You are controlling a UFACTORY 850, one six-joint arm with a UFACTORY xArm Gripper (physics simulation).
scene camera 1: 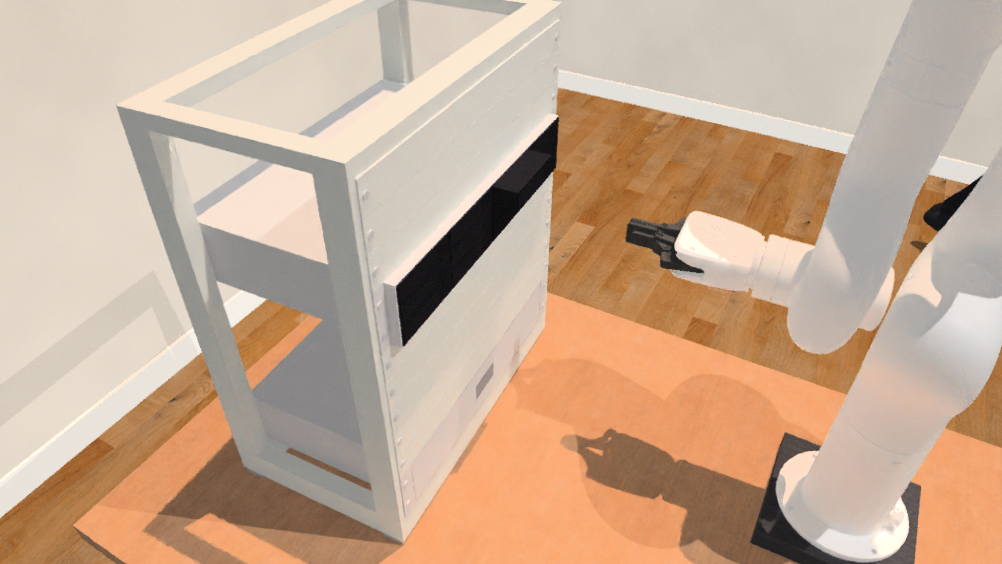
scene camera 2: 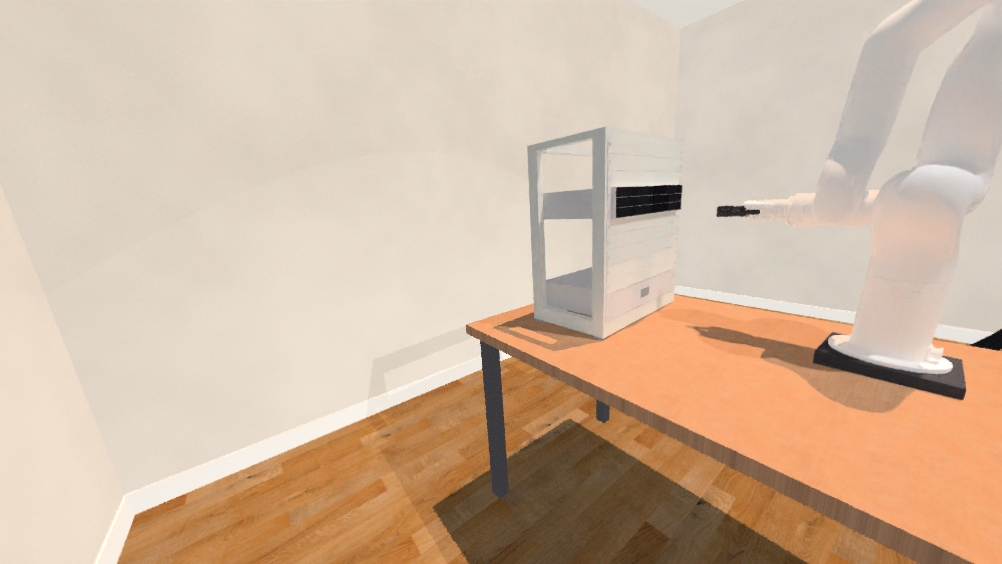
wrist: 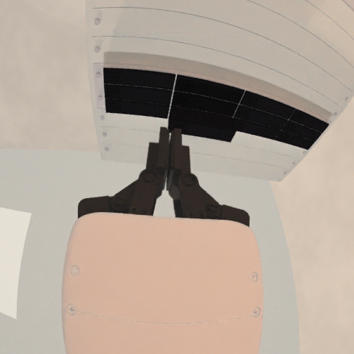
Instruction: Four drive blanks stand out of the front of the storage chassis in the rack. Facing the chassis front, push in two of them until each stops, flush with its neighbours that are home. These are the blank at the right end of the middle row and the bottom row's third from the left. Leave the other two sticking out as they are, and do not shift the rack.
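The chassis front (scene camera 1: 427,294) (scene camera 2: 648,200) is a black band of drive blanks; the wrist view shows it upside down. The right-end middle-row blank (wrist: 137,95) looks level with its neighbours. The bottom row's third-from-left blank (wrist: 210,88) shows no clear step. One black blank (scene camera 1: 522,175) (wrist: 202,129) plainly sticks out in the third column from the left, seemingly in the top row. I cannot make out another protruding blank in the dark front. My gripper (scene camera 1: 628,231) (scene camera 2: 718,210) (wrist: 168,140) is shut and empty, well in front of the chassis and apart from it.
The white rack (scene camera 1: 347,280) (scene camera 2: 599,245) stands upright on the orange table (scene camera 1: 631,532) (scene camera 2: 736,413). Pale panels lie above and below the chassis. The arm's black base plate (scene camera 1: 767,518) (scene camera 2: 890,374) is on the table, across from the rack's front.
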